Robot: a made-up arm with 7 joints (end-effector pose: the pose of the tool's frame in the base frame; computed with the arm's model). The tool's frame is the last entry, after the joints. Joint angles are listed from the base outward.
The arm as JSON. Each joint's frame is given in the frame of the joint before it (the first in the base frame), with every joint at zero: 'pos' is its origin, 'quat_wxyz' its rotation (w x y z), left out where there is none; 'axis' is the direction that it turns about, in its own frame. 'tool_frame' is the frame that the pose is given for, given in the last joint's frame.
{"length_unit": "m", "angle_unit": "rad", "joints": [
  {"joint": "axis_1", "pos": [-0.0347, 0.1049, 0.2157], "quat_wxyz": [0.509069, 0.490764, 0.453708, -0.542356], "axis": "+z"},
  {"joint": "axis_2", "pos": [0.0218, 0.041, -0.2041], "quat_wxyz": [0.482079, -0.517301, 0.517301, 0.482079], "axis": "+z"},
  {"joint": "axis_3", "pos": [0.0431, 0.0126, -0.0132], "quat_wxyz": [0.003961, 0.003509, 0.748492, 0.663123], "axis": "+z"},
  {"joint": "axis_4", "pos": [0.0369, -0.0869, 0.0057], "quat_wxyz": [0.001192, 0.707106, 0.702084, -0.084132], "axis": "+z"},
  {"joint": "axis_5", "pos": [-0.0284, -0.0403, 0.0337], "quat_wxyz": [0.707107, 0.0, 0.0, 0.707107], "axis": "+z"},
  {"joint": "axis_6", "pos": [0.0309, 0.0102, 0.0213], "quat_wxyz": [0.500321, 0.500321, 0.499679, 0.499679], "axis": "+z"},
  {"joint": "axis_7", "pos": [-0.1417, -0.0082, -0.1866], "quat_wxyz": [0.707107, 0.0, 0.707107, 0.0], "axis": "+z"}
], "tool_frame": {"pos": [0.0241, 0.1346, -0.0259], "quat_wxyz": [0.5, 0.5, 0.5, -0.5]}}
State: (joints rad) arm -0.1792 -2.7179 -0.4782 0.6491 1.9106 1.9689 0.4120
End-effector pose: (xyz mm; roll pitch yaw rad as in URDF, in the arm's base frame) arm -119.7 401.4 73.7 0.9908 1.1271 1.1569
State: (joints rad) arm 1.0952 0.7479 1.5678 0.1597 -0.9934 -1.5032 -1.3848
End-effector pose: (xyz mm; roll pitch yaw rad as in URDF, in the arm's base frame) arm 197.7 136.9 -108.0 -0.8349 0.5217 0.6325
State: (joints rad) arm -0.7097 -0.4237 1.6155 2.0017 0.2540 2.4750 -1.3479
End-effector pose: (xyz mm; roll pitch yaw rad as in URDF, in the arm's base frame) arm -12.2 600.6 -7.5 -0.6472 -0.5991 1.9320
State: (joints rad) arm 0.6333 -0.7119 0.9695 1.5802 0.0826 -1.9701 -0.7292
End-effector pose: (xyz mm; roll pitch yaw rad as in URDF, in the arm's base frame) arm 232.8 363.5 -60.9 0.5028 0.9213 -1.2107
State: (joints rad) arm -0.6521 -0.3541 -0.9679 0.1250 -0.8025 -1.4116 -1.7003
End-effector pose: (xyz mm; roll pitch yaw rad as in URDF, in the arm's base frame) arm -78.5 634.6 -142.2 -0.5332 1.1224 -2.4311
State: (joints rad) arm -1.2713 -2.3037 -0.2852 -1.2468 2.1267 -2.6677 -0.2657
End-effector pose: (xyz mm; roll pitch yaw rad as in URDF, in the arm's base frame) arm -285.2 119.2 123.9 -1.2357 -0.2336 -2.1527
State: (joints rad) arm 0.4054 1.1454 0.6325 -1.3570 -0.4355 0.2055 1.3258
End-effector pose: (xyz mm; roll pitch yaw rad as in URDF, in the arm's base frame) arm -183.3 334.6 80.7 -2.4032 -0.3455 3.0422
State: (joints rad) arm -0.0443 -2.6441 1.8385 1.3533 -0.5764 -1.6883 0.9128
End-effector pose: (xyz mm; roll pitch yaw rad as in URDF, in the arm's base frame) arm -79.1 339.3 385.2 2.5900 -1.4348 -1.4122
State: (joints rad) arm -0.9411 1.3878 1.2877 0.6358 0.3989 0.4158 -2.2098
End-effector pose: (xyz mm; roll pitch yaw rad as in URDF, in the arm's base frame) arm 184.2 244.1 310.2 -3.0388 0.5487 -0.4296
